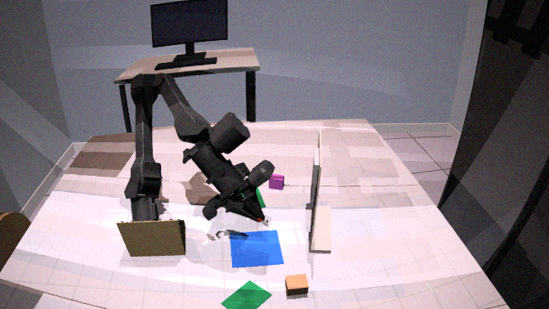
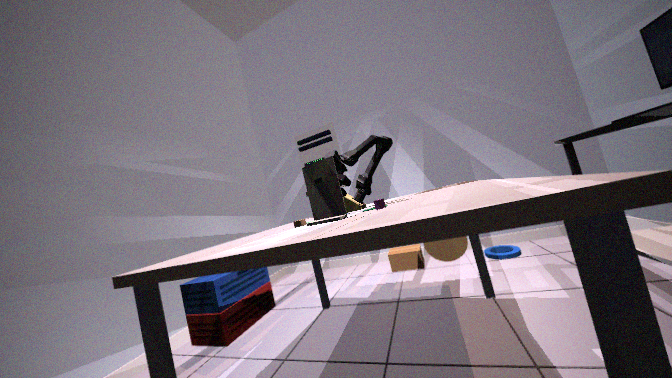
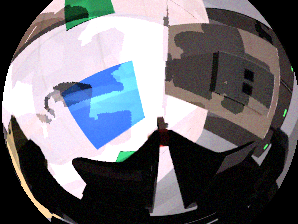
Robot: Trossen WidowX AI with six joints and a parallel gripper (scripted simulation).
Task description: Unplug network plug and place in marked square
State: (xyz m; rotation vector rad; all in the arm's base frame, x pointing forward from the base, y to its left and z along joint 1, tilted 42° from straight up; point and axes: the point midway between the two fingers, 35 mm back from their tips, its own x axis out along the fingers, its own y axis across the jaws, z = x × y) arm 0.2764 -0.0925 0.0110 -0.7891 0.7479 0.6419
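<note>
Now: the blue square 10 cm below my gripper tip and 2 cm behind it. From my gripper tip the other things lie so: upright panel 14 cm ahead, 4 cm to the left, 1 cm above; then network plug right at my gripper tip.
</note>
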